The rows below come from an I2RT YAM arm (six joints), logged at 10 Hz.
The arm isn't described. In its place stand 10 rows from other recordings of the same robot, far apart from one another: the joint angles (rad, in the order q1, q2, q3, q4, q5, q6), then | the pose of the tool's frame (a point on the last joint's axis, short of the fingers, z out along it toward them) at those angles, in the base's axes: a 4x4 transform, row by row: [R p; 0 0 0 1], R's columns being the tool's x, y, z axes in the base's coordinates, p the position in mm.
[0.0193, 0.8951, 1.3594, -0.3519, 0.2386, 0.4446] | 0.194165 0.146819 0.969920 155.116; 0.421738 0.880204 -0.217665 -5.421; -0.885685 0.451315 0.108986 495.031; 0 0 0 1
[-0.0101, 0.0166, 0.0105, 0.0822, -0.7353, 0.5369] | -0.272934 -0.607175 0.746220 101.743; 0.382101 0.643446 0.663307 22.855; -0.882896 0.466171 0.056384 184.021; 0 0 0 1
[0.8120, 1.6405, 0.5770, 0.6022, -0.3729, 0.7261] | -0.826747 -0.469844 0.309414 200.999; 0.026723 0.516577 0.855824 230.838; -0.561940 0.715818 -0.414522 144.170; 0 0 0 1
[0.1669, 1.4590, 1.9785, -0.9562, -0.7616, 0.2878] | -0.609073 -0.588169 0.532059 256.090; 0.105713 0.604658 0.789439 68.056; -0.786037 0.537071 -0.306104 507.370; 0 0 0 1
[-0.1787, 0.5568, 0.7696, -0.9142, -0.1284, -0.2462] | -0.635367 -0.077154 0.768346 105.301; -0.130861 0.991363 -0.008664 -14.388; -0.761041 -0.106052 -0.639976 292.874; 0 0 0 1
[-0.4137, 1.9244, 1.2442, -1.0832, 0.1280, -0.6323] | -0.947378 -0.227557 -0.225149 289.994; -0.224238 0.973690 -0.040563 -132.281; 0.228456 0.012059 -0.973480 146.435; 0 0 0 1
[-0.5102, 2.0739, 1.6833, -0.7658, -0.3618, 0.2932] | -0.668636 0.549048 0.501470 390.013; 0.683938 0.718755 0.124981 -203.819; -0.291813 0.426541 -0.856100 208.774; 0 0 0 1
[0.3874, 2.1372, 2.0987, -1.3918, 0.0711, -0.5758] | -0.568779 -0.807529 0.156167 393.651; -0.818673 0.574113 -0.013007 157.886; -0.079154 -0.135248 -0.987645 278.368; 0 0 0 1
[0.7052, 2.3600, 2.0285, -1.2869, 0.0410, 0.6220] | -0.996388 -0.084371 -0.009637 346.171; -0.083617 0.994565 -0.062030 292.751; 0.014818 -0.061001 -0.998028 167.015; 0 0 0 1
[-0.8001, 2.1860, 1.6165, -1.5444, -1.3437, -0.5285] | -0.773348 0.141680 0.617948 281.707; 0.633461 0.133192 0.762225 -240.323; 0.025687 0.980911 -0.192752 177.308; 0 0 0 1
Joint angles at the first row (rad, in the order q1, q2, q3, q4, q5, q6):
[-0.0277, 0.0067, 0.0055, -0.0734, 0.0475, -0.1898]
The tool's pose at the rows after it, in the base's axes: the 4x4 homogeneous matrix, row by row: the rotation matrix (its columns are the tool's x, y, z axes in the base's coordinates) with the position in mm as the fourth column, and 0 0 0 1 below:
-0.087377 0.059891 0.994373 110.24; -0.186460 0.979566 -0.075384 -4.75; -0.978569 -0.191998 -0.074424 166.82; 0 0 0 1
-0.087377 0.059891 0.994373 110.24; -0.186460 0.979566 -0.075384 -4.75; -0.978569 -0.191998 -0.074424 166.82; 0 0 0 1
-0.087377 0.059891 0.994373 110.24; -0.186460 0.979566 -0.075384 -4.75; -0.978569 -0.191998 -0.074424 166.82; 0 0 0 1
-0.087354 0.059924 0.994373 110.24; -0.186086 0.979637 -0.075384 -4.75; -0.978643 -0.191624 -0.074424 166.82; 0 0 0 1
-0.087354 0.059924 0.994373 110.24; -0.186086 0.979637 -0.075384 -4.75; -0.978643 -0.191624 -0.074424 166.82; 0 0 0 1
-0.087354 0.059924 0.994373 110.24; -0.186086 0.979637 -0.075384 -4.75; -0.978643 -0.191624 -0.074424 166.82; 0 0 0 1
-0.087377 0.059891 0.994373 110.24; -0.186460 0.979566 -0.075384 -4.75; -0.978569 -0.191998 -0.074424 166.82; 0 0 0 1
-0.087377 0.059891 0.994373 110.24; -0.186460 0.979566 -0.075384 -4.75; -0.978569 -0.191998 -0.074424 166.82; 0 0 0 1
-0.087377 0.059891 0.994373 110.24; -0.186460 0.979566 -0.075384 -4.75; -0.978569 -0.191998 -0.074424 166.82; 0 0 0 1
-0.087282 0.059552 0.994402 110.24; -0.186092 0.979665 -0.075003 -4.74; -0.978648 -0.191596 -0.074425 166.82; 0 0 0 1
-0.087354 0.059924 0.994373 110.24; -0.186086 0.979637 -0.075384 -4.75; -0.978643 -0.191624 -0.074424 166.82; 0 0 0 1
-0.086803 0.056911 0.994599 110.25; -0.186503 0.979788 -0.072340 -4.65; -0.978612 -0.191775 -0.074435 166.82; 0 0 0 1
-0.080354 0.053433 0.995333 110.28; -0.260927 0.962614 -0.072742 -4.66; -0.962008 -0.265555 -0.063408 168.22; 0 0 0 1
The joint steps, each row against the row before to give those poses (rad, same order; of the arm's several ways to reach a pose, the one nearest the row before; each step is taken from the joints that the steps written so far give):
[0.0001, 0.0000, 0.0000, 0.0000, 0.0004, -0.0004]
[0.0000, 0.0000, 0.0000, 0.0000, 0.0000, 0.0000]
[0.0000, 0.0000, 0.0000, 0.0000, 0.0000, 0.0000]
[0.0000, 0.0000, 0.0000, 0.0000, 0.0000, 0.0004]
[0.0000, 0.0000, 0.0000, 0.0000, 0.0000, 0.0000]
[0.0000, 0.0000, 0.0000, 0.0000, 0.0000, 0.0000]
[0.0000, 0.0000, 0.0000, 0.0000, 0.0000, -0.0004]
[0.0000, 0.0000, 0.0000, 0.0000, 0.0000, 0.0000]
[0.0000, 0.0000, 0.0000, 0.0000, 0.0000, 0.0000]
[-0.0001, 0.0000, 0.0000, 0.0000, -0.0004, 0.0004]
[0.0001, 0.0000, 0.0000, 0.0000, 0.0004, 0.0000]
[-0.0001, 0.0000, 0.0000, 0.0000, -0.0031, -0.0004]
[0.0000, 0.0000, 0.0008, 0.0102, 0.0004, -0.0763]

